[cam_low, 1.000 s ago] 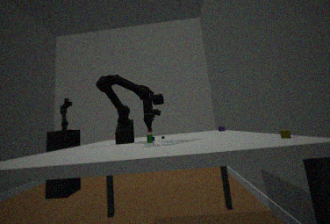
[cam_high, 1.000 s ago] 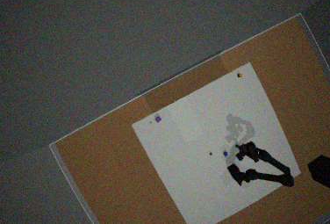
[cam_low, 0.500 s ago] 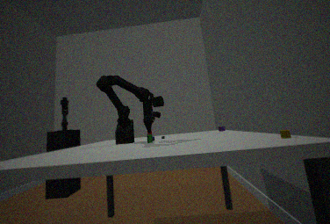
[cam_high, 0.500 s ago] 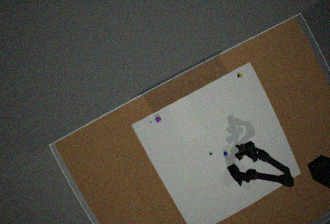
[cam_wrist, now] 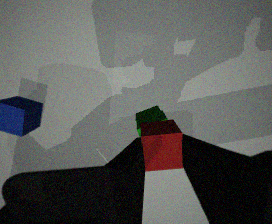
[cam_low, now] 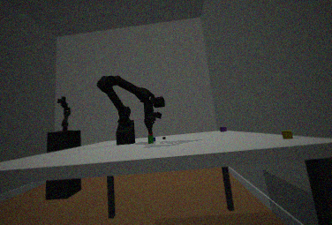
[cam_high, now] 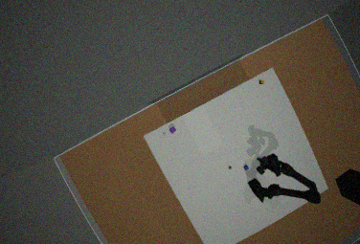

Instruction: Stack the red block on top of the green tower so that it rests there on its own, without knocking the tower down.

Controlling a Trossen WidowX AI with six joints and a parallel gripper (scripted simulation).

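Right now my gripper tip is right at the red block. The rest, counted from my gripper tip: yellow block 58 cm ahead, 34 cm to the right, 4 cm below; then dark block 26 cm to the left, 6 cm ahead, 5 cm below; then blue block 14 cm to the left, 4 cm below, 1 cm behind.
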